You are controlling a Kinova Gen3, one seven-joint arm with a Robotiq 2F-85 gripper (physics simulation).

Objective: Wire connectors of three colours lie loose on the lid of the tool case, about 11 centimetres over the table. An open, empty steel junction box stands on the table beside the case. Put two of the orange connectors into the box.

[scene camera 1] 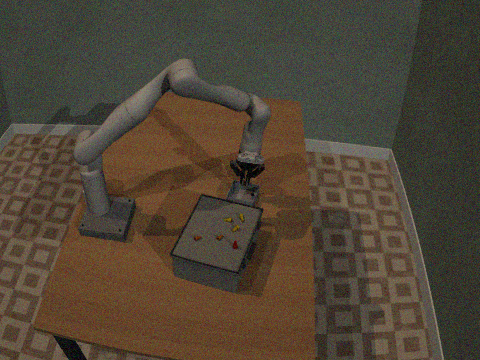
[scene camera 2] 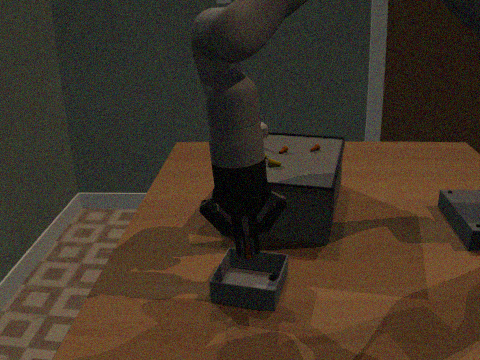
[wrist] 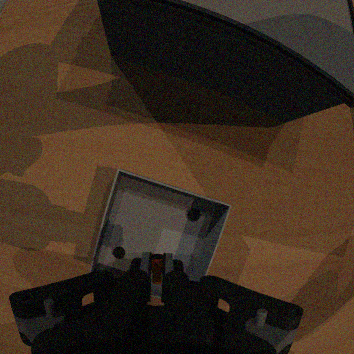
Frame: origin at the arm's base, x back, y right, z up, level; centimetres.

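Seen in the pictures: gripper, fingertip midpoint: [scene camera 1: 244,184] [scene camera 2: 248,256] [wrist: 156,263]; arm's base, link origin: [scene camera 1: 99,207].
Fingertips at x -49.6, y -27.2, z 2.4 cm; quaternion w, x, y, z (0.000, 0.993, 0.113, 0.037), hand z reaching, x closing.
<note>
Offsets run from my fingertips to a thing's top centre. Level surfaces: height alone.
My gripper [scene camera 1: 245,183] [scene camera 2: 248,254] [wrist: 156,263] points down, shut on an orange connector {dz +1.3, dx +0.0, dy -0.2 cm} [wrist: 157,269]. Its fingertips are over the open junction box {dz -2.6, dx +0.0, dy +0.8 cm} [scene camera 1: 243,198] [scene camera 2: 242,296] [wrist: 140,220], close to rim height. No connector shows on the visible box floor; the fingers hide part of it. The tool case {dz +5.4, dx +0.7, dy +31.2 cm} [scene camera 1: 205,277] [scene camera 2: 300,215] [wrist: 210,65] stands beside the box. On its lid lie an orange connector {dz +6.2, dx +6.5, dy +36.3 cm} [scene camera 1: 197,238] [scene camera 2: 315,148], another orange connector {dz +6.2, dx -0.1, dy +33.8 cm} [scene camera 1: 219,237] [scene camera 2: 283,149], three yellow connectors {dz +6.5, dx -4.6, dy +23.4 cm} [scene camera 1: 241,218] {dz +6.5, dx -0.5, dy +25.6 cm} [scene camera 1: 228,220] {dz +6.5, dx -3.8, dy +28.9 cm} [scene camera 1: 236,228] and a red connector {dz +7.8, dx -5.6, dy +36.2 cm} [scene camera 1: 235,245].
The arm's base plate [scene camera 1: 120,220] [scene camera 2: 465,215] stands on the wooden table {dz -6.4 cm} [scene camera 1: 150,300] [scene camera 2: 380,280], away from the box. The case is taller than the box. Two dark round spots show inside the box in the wrist view.
</note>
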